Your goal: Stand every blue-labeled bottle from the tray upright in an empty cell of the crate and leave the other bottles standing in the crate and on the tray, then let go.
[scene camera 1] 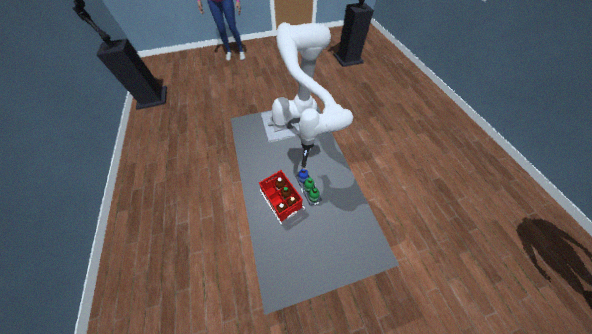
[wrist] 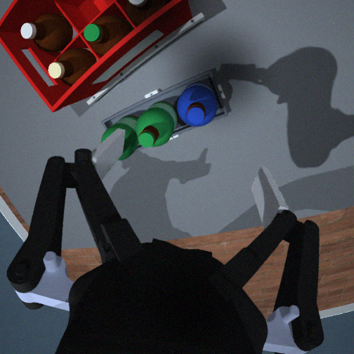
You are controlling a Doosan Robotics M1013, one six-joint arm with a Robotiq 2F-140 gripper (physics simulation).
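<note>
A blue-labeled bottle stands upright at the end of the grey tray nearest the robot base. Two green bottles stand beside it in the tray. The red crate holds brown bottles with white, green and cream caps; two cells on its far side from the tray look empty in the scene view. My gripper is open and empty, above and to the robot-base side of the blue bottle. One fingertip partly covers the outer green bottle in the wrist view.
The crate stands close beside the tray on the grey mat. The white robot base plate is at the mat's back edge. Dark pedestals and a standing person are farther back on the wooden floor.
</note>
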